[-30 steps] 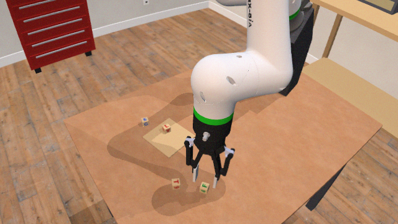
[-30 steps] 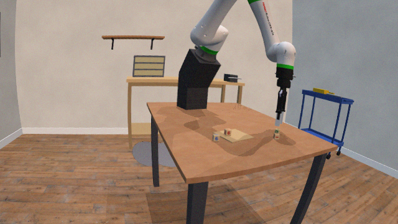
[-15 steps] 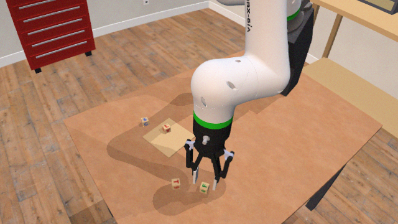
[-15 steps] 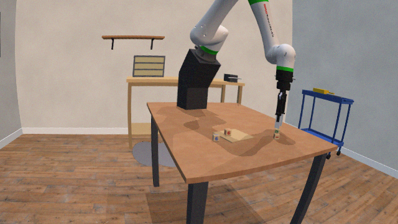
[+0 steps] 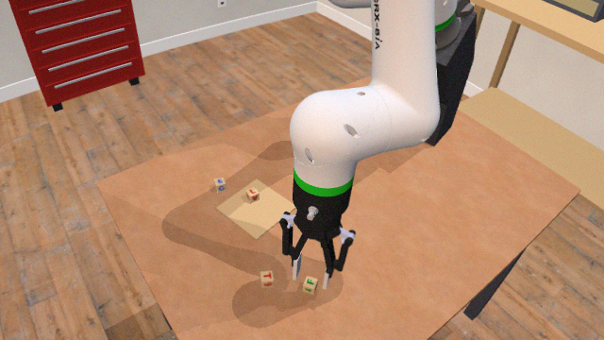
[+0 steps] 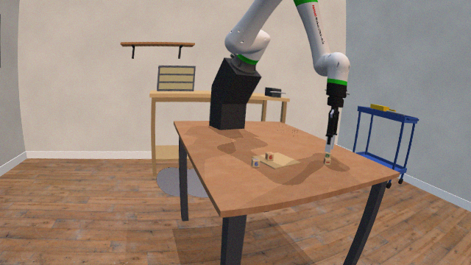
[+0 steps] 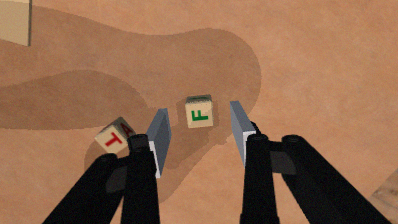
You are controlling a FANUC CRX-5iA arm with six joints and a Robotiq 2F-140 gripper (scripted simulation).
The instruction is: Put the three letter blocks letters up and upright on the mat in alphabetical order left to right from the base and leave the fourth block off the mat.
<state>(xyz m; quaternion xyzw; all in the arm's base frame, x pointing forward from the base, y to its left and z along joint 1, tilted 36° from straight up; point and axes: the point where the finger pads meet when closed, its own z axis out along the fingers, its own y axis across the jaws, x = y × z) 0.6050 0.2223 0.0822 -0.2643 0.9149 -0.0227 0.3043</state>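
Right now the tan mat is 250 mm to the right of my hand, 60 mm below it and 30 mm behind it.
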